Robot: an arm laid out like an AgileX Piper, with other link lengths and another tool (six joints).
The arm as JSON. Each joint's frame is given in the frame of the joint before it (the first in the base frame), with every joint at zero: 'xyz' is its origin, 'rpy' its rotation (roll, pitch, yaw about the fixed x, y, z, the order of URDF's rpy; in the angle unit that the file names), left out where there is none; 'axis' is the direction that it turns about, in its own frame. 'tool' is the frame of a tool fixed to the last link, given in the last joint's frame.
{
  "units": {
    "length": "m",
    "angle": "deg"
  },
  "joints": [
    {
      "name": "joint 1",
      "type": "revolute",
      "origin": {
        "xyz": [
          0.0,
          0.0,
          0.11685
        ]
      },
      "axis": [
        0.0,
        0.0,
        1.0
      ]
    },
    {
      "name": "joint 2",
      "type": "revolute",
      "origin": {
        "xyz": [
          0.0,
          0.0,
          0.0
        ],
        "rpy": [
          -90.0,
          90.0,
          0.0
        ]
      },
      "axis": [
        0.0,
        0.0,
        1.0
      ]
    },
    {
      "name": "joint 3",
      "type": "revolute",
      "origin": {
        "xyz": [
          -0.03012,
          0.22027,
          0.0
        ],
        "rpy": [
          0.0,
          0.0,
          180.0
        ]
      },
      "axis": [
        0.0,
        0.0,
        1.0
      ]
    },
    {
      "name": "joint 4",
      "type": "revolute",
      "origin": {
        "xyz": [
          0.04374,
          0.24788,
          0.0
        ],
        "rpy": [
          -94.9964,
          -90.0,
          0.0
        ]
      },
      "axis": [
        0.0,
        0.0,
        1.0
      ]
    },
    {
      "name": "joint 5",
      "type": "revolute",
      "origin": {
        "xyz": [
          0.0,
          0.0,
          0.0
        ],
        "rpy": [
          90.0,
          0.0,
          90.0
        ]
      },
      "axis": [
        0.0,
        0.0,
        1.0
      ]
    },
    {
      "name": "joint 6",
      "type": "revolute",
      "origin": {
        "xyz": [
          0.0,
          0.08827,
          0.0
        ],
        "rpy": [
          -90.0,
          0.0,
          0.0
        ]
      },
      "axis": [
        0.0,
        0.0,
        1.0
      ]
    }
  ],
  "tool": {
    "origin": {
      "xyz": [
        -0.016,
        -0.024,
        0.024
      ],
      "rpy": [
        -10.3,
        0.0,
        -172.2
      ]
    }
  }
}
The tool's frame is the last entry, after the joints.
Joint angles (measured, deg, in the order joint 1, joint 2, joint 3, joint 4, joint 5, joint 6), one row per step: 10.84, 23.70, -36.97, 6.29, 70.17, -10.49; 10.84, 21.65, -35.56, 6.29, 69.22, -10.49; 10.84, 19.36, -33.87, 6.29, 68.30, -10.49; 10.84, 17.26, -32.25, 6.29, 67.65, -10.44; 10.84, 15.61, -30.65, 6.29, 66.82, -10.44; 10.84, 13.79, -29.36, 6.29, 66.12, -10.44; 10.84, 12.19, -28.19, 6.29, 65.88, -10.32; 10.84, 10.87, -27.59, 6.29, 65.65, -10.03; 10.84, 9.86, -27.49, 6.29, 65.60, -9.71; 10.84, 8.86, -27.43, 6.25, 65.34, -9.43; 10.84, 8.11, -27.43, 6.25, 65.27, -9.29; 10.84, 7.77, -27.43, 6.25, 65.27, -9.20
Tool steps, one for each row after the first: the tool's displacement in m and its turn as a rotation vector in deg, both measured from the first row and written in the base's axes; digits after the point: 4 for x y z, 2 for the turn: -0.0024, -0.0005, -0.0028, 0.33, -1.55, -0.10; -0.0050, -0.0010, -0.0067, 0.65, -3.03, -0.19; -0.0075, -0.0015, -0.0109, 0.91, -4.12, -0.30; -0.0087, -0.0018, -0.0156, 1.11, -4.98, -0.38; -0.0104, -0.0022, -0.0187, 1.37, -6.17, -0.46; -0.0123, -0.0025, -0.0220, 1.58, -6.80, -0.57; -0.0138, -0.0027, -0.0228, 1.95, -7.67, -0.80; -0.0153, -0.0029, -0.0218, 2.35, -8.53, -1.04; -0.0164, -0.0031, -0.0203, 2.74, -9.65, -1.28; -0.0175, -0.0033, -0.0192, 3.00, -10.42, -1.38; -0.0181, -0.0033, -0.0187, 3.12, -10.73, -1.44
